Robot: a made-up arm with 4 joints.
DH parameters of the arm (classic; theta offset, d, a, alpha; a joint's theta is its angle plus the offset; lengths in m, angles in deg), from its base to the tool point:
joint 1: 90 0.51 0.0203 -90
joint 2: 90 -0.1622 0.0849 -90
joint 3: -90 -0.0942 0.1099 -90
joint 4: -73.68 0 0.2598 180
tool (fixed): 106.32 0.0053 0 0
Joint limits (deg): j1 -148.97..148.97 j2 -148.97..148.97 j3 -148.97..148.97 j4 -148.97..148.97
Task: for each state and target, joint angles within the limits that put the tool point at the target. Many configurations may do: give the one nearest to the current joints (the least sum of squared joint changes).
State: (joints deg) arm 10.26 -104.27 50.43 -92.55
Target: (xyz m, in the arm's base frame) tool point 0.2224 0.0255 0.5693
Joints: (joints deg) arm 16.95 -97.99 64.99 -100.35
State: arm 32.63 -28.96 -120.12 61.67
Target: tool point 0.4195 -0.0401 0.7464
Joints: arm -8.26 -46.55 -135.45 91.06
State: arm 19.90 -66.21 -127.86 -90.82
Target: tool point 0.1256 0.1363 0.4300
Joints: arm -18.21 -72.45 -139.22 -77.38
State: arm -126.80 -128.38 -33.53 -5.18
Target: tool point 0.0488 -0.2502 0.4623
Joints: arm -121.28 -124.94 -34.81 -48.46
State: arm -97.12 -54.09 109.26 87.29
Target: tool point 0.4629 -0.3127 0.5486
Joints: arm -90.44 -69.32 115.68 96.09
